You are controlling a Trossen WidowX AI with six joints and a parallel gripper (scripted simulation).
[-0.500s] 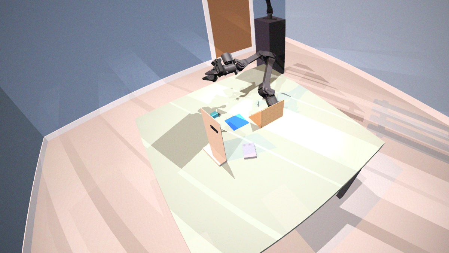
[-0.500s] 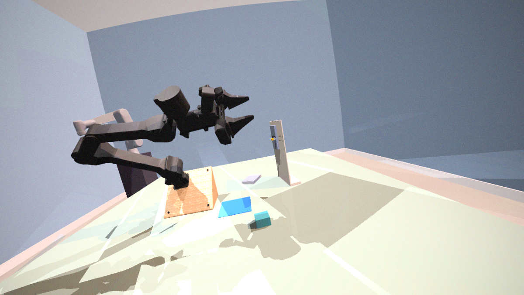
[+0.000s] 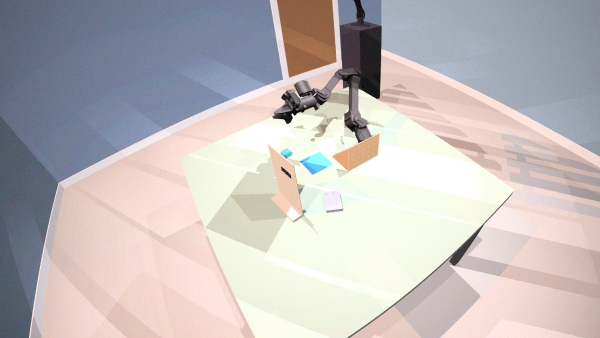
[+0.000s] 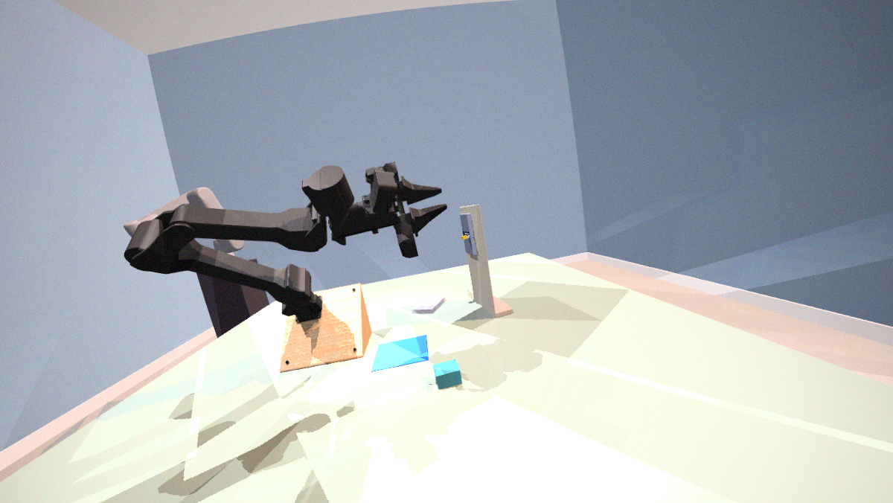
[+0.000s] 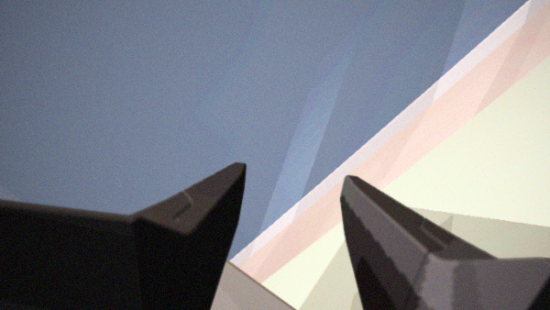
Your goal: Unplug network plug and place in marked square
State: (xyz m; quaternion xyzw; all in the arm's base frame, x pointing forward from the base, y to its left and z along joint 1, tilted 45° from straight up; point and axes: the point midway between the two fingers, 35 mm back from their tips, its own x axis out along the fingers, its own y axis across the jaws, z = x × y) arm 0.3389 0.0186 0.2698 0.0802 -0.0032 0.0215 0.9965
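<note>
The network plug lies 70 mm ahead of my gripper tip, 220 mm to the left of it and 100 mm below it. The rest, counted from my gripper tip: upright panel 90 mm ahead, 230 mm to the left, 180 mm below; then blue marked square 150 mm behind, 60 mm to the left, 320 mm below; then teal block 60 mm behind, 80 mm to the right, 300 mm below.
</note>
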